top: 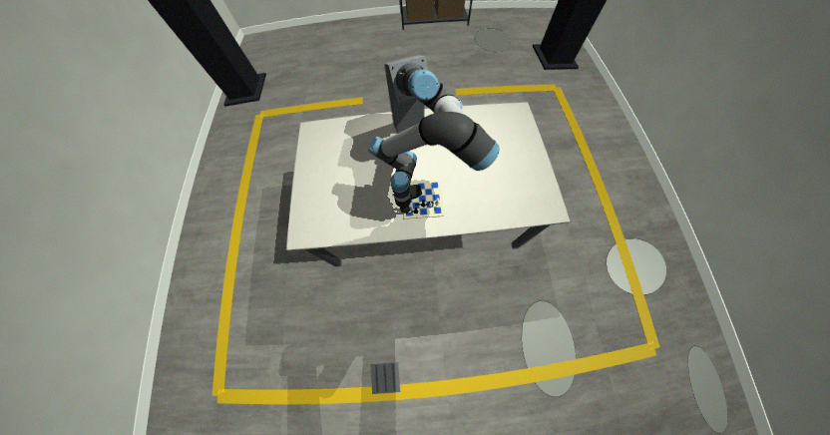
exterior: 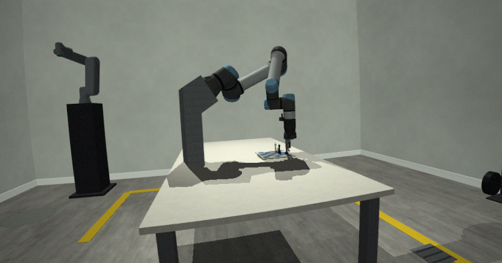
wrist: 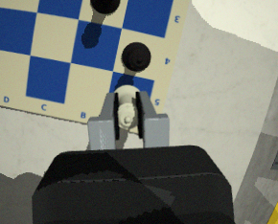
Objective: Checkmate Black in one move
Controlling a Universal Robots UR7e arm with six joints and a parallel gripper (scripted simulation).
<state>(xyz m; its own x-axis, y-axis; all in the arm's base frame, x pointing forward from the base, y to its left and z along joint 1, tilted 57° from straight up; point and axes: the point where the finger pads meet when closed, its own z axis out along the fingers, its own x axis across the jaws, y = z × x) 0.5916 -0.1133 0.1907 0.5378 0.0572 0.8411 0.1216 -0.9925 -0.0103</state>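
Right now the black piece is 30 mm to the left of my hand and 40 mm below it. Also, from my hand: chessboard: 70 mm behind, 80 mm to the left, 70 mm below; white piece: 10 mm below; white pawn: 30 mm behind, 120 mm to the left, 50 mm below.
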